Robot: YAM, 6 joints.
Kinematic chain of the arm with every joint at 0, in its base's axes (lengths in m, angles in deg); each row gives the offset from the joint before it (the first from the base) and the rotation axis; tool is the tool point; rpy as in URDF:
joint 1: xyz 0 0 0.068 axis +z
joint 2: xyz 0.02 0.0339 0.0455 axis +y
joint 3: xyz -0.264 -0.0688 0 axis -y
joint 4: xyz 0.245 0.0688 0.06 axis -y
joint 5: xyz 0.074 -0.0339 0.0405 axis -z
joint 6: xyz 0.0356 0 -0.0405 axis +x
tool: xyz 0 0 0 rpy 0 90 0
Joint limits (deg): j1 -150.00..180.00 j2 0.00..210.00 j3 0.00..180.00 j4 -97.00..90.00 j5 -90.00..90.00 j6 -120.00..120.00
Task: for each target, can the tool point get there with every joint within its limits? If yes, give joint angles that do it. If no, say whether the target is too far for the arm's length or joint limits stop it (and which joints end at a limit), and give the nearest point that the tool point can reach.
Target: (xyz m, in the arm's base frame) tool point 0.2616 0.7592 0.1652
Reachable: no: too far | nearest point 0.2100 0.6093 0.1547 | short by 0.159 m
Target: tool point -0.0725 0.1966 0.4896
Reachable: yes | joints 109.32 58.37 67.48 20.04 -5.44 -98.82
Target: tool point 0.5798 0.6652 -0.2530
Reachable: no: too far | nearest point 0.3916 0.4493 -0.1313 | short by 0.311 m
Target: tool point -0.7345 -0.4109 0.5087
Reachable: no: too far | nearest point -0.5064 -0.2909 0.3848 | short by 0.286 m
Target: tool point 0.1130 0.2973 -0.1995
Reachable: yes | joints 67.93 173.88 87.83 -26.19 -11.26 92.11
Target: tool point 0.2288 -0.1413 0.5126
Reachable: yes | joints -31.84 80.64 109.12 -44.91 -1.14 -35.56
